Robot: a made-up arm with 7 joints. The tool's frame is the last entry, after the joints.
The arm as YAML. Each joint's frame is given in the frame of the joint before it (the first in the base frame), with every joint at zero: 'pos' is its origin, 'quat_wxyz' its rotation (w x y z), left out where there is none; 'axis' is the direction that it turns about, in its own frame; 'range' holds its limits. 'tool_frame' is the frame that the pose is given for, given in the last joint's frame.
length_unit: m
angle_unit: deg
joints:
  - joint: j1
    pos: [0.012, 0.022, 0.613]
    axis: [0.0, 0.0, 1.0]
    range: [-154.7, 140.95]
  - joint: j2
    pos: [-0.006, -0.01, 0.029]
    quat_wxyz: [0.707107, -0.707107, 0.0, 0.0]
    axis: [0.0, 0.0, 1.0]
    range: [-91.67, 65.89]
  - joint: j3
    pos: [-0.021, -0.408, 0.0]
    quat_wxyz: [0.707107, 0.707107, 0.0, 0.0]
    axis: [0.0, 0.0, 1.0]
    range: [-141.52, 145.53]
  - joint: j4
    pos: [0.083, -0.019, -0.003]
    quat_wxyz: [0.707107, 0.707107, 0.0, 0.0]
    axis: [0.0, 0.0, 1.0]
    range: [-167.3, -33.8]
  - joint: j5
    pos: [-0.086, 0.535, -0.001]
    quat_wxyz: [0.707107, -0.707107, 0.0, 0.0]
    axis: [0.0, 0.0, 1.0]
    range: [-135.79, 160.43]
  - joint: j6
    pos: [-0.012, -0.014, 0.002]
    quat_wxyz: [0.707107, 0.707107, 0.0, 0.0]
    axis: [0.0, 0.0, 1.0]
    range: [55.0, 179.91]
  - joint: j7
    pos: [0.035, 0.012, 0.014]
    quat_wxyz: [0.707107, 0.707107, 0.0, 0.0]
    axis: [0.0, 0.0, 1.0]
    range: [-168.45, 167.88]
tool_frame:
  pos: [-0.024, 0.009, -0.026]
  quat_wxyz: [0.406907, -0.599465, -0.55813, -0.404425]
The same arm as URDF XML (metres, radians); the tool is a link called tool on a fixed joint. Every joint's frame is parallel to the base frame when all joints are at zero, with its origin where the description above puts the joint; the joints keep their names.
<robot name="arm">
<link name="base"/>
<link name="link1"/>
<link name="link2"/>
<link name="link3"/>
<link name="link4"/>
<link name="link5"/>
<link name="link6"/>
<link name="link7"/>
<link name="tool"/>
<joint name="j1" type="revolute"><parent link="base"/><child link="link1"/><origin xyz="0.012 0.022 0.613"/><axis xyz="0 0 1"/><limit lower="-2.7" upper="2.46"/></joint>
<joint name="j2" type="revolute"><parent link="link1"/><child link="link2"/><origin xyz="-0.006 -0.01 0.029"/><axis xyz="0 1 0"/><limit lower="-1.5999" upper="1.15"/></joint>
<joint name="j3" type="revolute"><parent link="link2"/><child link="link3"/><origin xyz="-0.021 0 0.408"/><axis xyz="0 0 1"/><limit lower="-2.47" upper="2.54"/></joint>
<joint name="j4" type="revolute"><parent link="link3"/><child link="link4"/><origin xyz="0.083 -0.019 -0.003"/><axis xyz="0 -1 0"/><limit lower="-2.9199" upper="-0.5899"/></joint>
<joint name="j5" type="revolute"><parent link="link4"/><child link="link5"/><origin xyz="-0.086 0.001 0.535"/><axis xyz="0 0 1"/><limit lower="-2.37" upper="2.8"/></joint>
<joint name="j6" type="revolute"><parent link="link5"/><child link="link6"/><origin xyz="-0.012 -0.014 0.002"/><axis xyz="0 -1 0"/><limit lower="0.9599" upper="3.14"/></joint>
<joint name="j7" type="revolute"><parent link="link6"/><child link="link7"/><origin xyz="0.035 -0.014 0.012"/><axis xyz="0 0 -1"/><limit lower="-2.94" upper="2.9301"/></joint>
<joint name="tool_joint" type="fixed"><parent link="link7"/><child link="tool"/><origin xyz="-0.024 -0.009 0.026" rpy="0.1061 1.22 -1.4252"/></joint>
</robot>

